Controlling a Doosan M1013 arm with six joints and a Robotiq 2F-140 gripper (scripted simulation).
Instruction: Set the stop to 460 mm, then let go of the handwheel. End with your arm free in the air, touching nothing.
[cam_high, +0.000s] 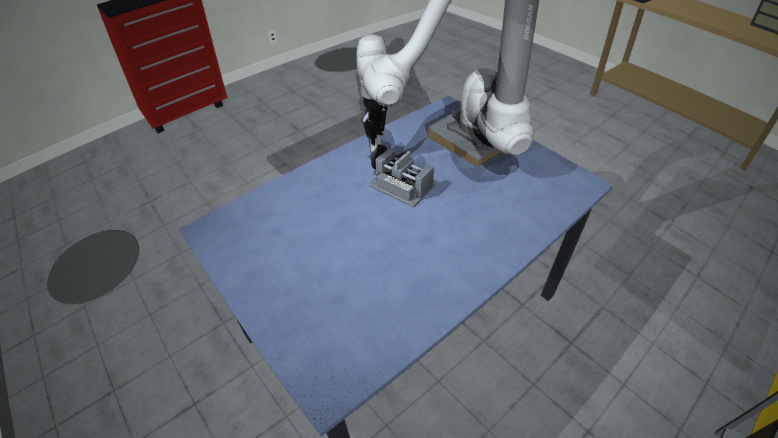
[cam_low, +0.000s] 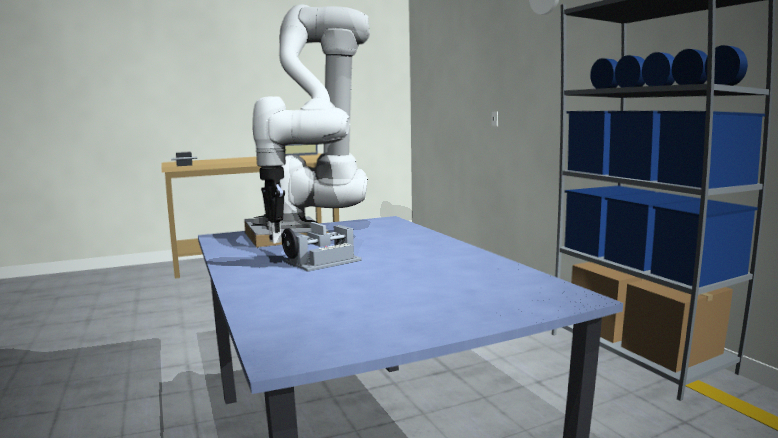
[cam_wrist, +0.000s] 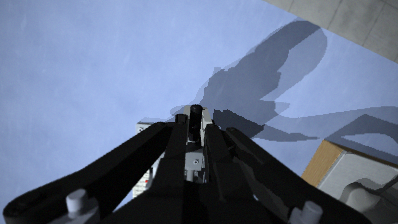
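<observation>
Now: hand 2 cm to the right of the black handwheel and 2 cm above it. Also, from my hand: grey stop block (15 cm to the left, 2 cm below, 1 cm ahead).
</observation>
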